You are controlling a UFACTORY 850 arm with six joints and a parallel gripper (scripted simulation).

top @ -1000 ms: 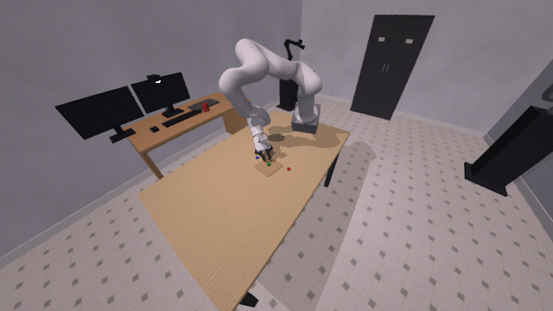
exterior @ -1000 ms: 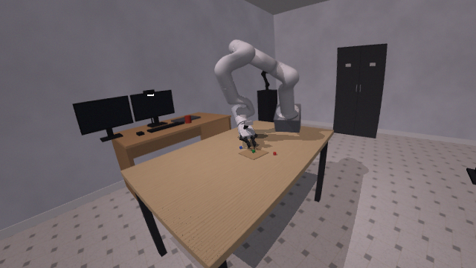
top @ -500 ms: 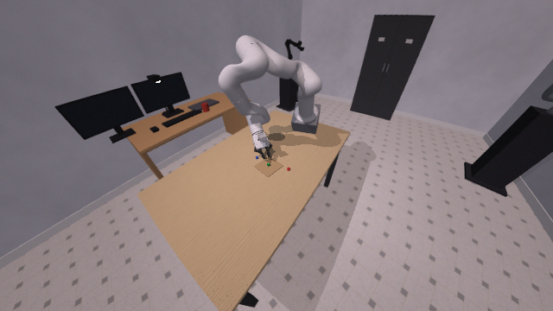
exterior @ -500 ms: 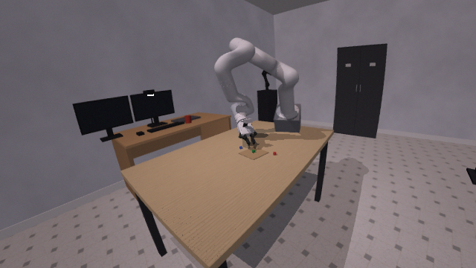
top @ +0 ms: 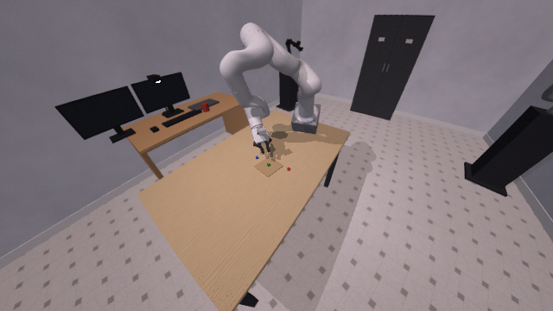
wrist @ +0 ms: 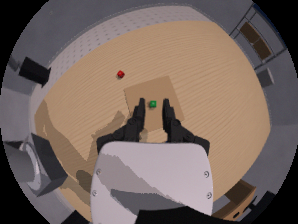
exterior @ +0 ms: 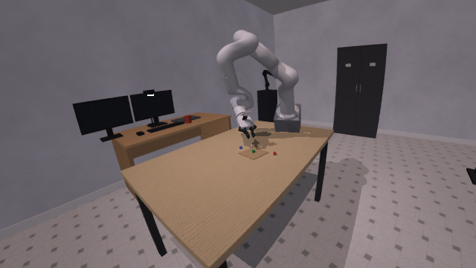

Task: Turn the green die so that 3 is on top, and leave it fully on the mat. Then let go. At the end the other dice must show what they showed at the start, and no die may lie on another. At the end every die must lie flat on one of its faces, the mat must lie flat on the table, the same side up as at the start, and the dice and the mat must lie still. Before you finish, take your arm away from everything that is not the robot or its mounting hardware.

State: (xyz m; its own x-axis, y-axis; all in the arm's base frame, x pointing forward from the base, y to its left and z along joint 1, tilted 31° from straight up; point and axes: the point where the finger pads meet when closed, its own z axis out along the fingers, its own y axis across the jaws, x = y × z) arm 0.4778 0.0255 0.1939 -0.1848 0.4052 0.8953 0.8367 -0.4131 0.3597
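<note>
Right now my hand is 10 mm short of the green die, 30 mm to the right of it and 100 mm above it. The rest, counted from my hand: red die: 60 mm behind, 150 mm to the left, 110 mm below; tan mat: 10 mm ahead, 40 mm to the left, 110 mm below; blue die: 20 mm ahead, 80 mm to the right, 110 mm below.
</note>
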